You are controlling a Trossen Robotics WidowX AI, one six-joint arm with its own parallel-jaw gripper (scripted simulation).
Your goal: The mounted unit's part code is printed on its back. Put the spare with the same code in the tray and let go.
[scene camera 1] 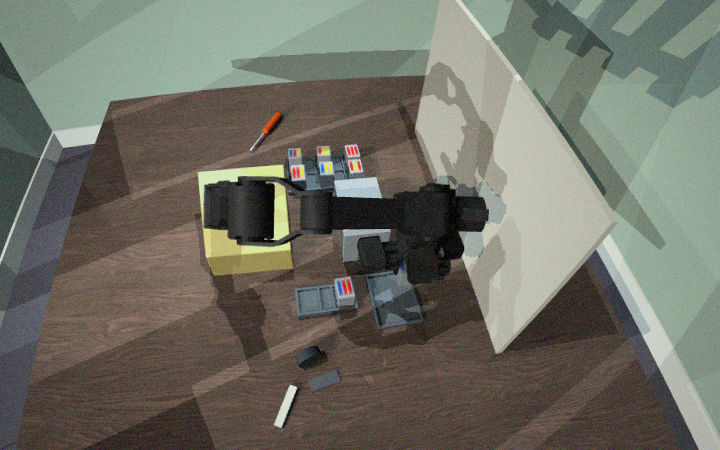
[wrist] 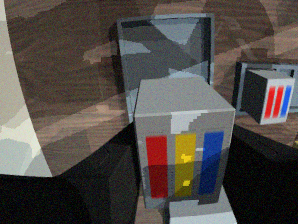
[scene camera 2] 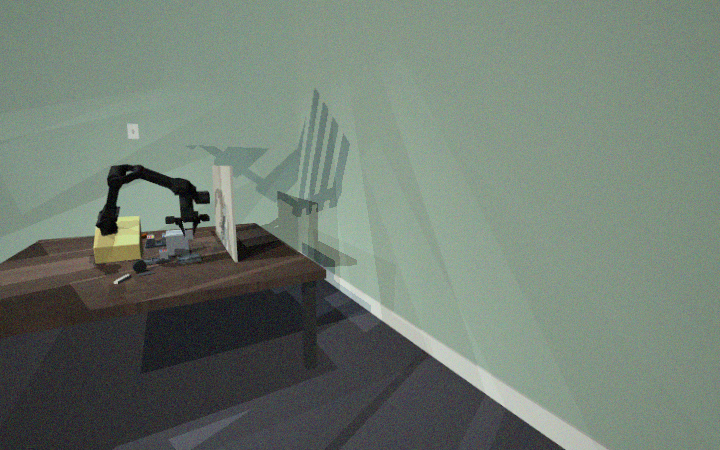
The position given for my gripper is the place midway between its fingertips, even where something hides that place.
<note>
My gripper [scene camera 1: 404, 271] carries a grey spare block. Further things: a grey holder [scene camera 1: 311, 301], a grey tray [wrist: 152, 47] and a beige panel [scene camera 1: 482, 131].
My gripper shows as well in the wrist view [wrist: 173, 125]. The beige panel shows as well in scene camera 2 [scene camera 2: 222, 175].
</note>
